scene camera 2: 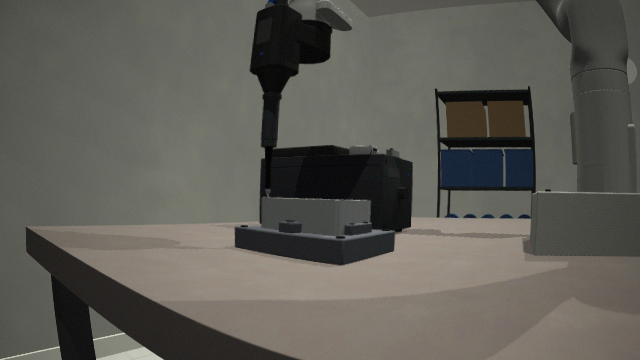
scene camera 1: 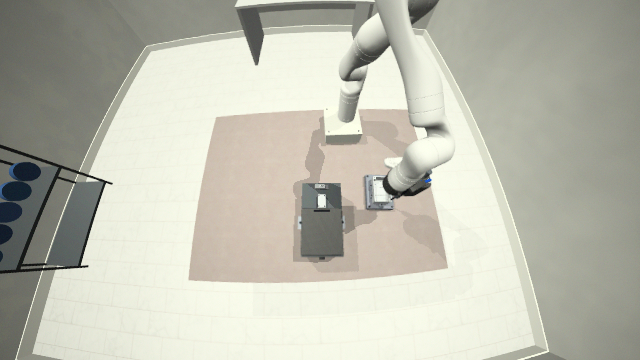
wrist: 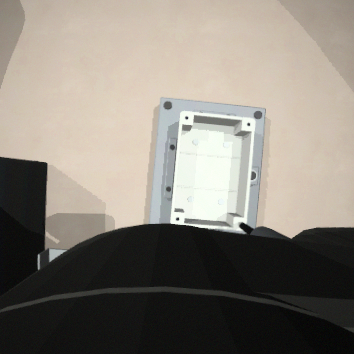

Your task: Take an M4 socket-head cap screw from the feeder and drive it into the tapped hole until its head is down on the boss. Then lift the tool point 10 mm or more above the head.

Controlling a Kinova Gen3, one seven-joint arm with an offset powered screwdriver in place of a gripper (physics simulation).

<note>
I see a grey fixture plate [wrist: 167, 125].
</note>
